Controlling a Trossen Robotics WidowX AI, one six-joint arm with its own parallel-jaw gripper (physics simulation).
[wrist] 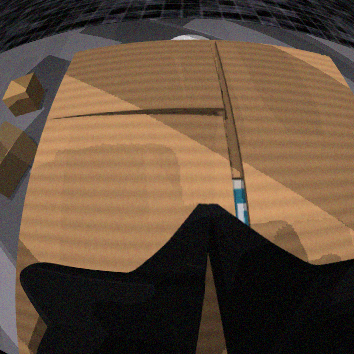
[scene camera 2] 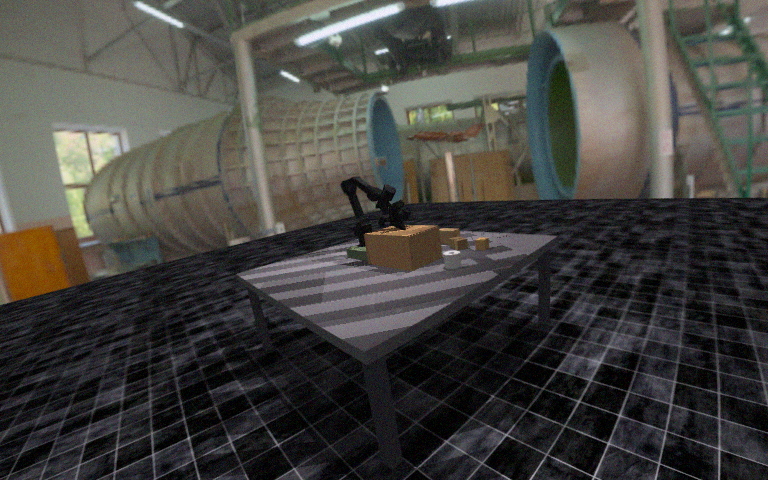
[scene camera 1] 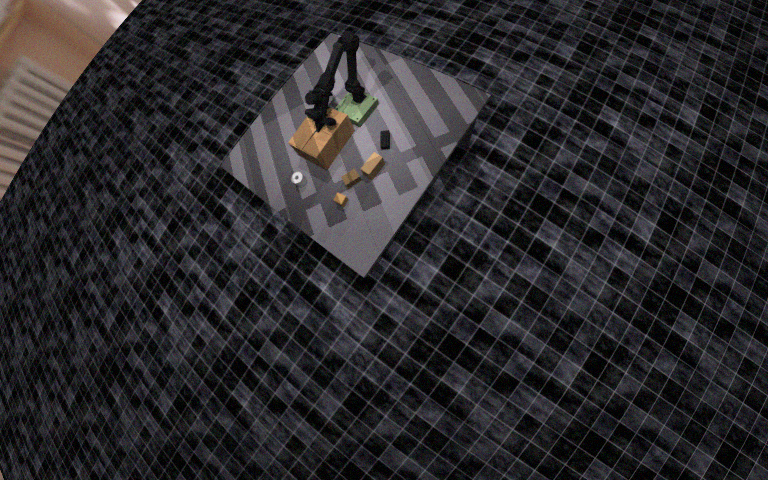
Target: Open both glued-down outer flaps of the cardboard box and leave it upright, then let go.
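Pixels of known places: gripper, fingertip midpoint: [wrist: 206,212] [scene camera 2: 405,229] [scene camera 1: 317,132]; arm's base, link origin: [scene camera 1: 359,98].
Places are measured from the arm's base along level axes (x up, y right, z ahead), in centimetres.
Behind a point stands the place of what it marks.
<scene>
The cardboard box [scene camera 1: 338,146] @(x -0.7, y -10.1, z 33.1 cm) [scene camera 2: 390,251] @(x 2.7, y 11.7, z 37.3 cm) stands upright on the table. In the wrist view, its left top flap [wrist: 110,185] @(x 10.1, y -5.4, z 36.2 cm) and right top flap [wrist: 295,135] @(x 10.4, y 4.2, z 39.4 cm) lie nearly flat, with a narrow lengthwise gap between them. A dark crosswise line runs across the left side. A blue-and-white strip [wrist: 240,200] @(x 8.7, y 1.1, z 36.1 cm) shows in the gap. My gripper [scene camera 1: 318,127] @(x 10.0, y -0.8, z 35.1 cm) [scene camera 2: 403,226] @(x 10.0, y -0.8, z 35.1 cm) [wrist: 206,212] @(x 10.0, y -0.8, z 35.1 cm) is shut and empty, pointing down at the box top, its tips just left of the gap in the wrist view. Whether the tips touch the cardboard is unclear. The gripper hides the near part of the top.
A green base plate [scene camera 1: 364,110] @(x 0.0, y -8.5, z 5.9 cm) [scene camera 2: 355,253] @(x -2.1, y 9.8, z 4.0 cm) is by the arm's foot. A white roll [scene camera 1: 292,177] @(x 1.0, y 0.7, z 63.3 cm) [scene camera 2: 451,262] @(x -2.3, y 1.2, z 63.9 cm) stands beyond the box. Several cardboard-coloured blocks, including a larger one [scene camera 1: 372,164] @(x 2.8, y -36.2, z 32.9 cm) and a small one [scene camera 1: 339,199] @(x -0.1, y -31.9, z 58.0 cm) [wrist: 26,95] @(x -1.2, y -28.5, z 55.5 cm), and a black object [scene camera 1: 385,139] @(x -2.0, y -30.6, z 14.9 cm) lie beside it.
</scene>
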